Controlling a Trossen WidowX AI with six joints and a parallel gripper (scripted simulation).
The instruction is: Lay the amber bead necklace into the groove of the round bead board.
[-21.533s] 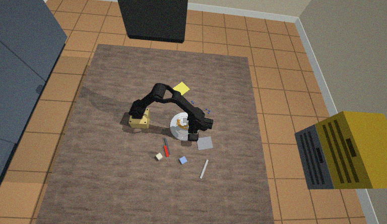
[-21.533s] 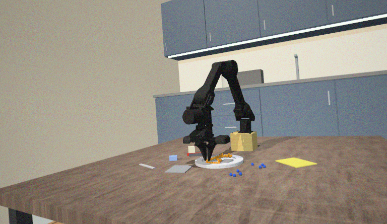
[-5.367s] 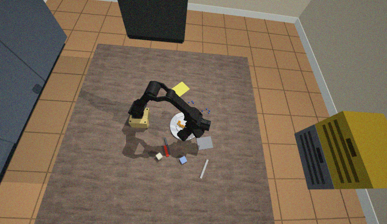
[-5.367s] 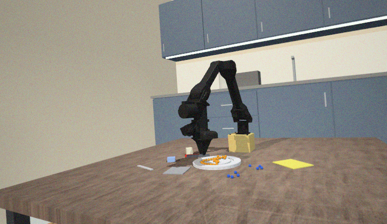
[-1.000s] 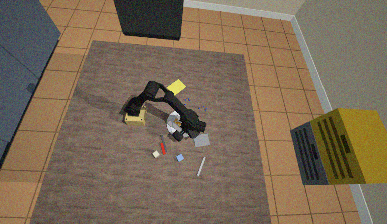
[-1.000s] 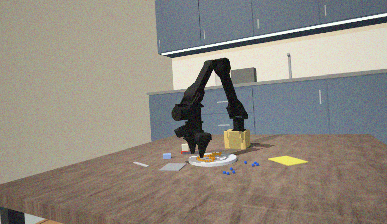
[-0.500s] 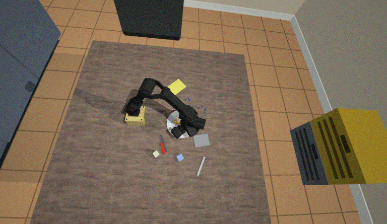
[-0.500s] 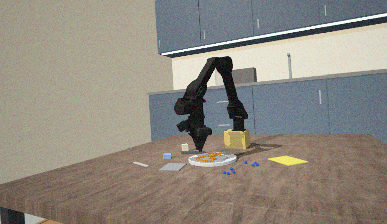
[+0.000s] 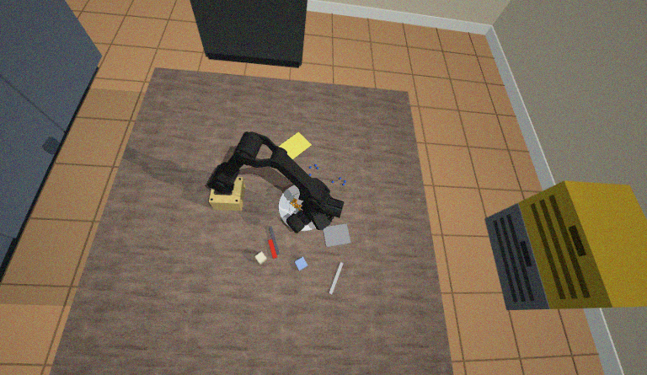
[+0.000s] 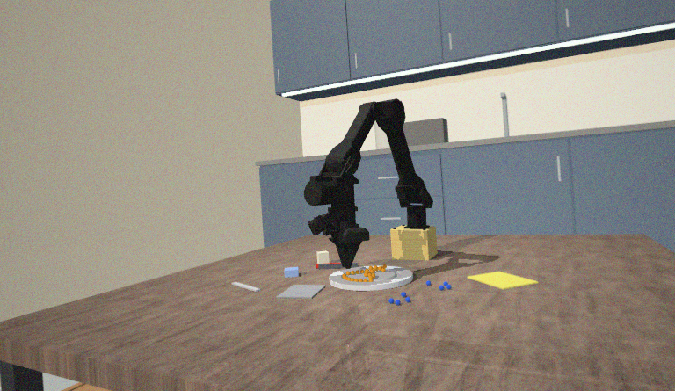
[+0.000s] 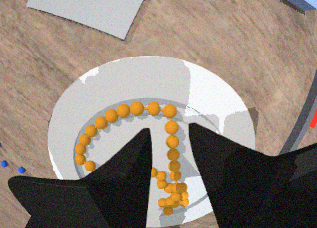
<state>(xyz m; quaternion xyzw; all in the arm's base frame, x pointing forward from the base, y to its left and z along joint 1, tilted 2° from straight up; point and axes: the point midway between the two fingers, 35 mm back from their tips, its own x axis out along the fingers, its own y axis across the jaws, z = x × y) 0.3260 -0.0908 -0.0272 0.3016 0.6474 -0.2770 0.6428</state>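
The grey square tile is 110 mm ahead of my gripper tip, 60 mm to the right of it and 30 mm below it. Also, from my gripper tip: cream cube (170 mm behind, 160 mm to the right, 10 mm below); then red stick (130 mm behind, 100 mm to the right, 30 mm below); then light blue cube (30 mm behind, 170 mm to the right, 20 mm below).
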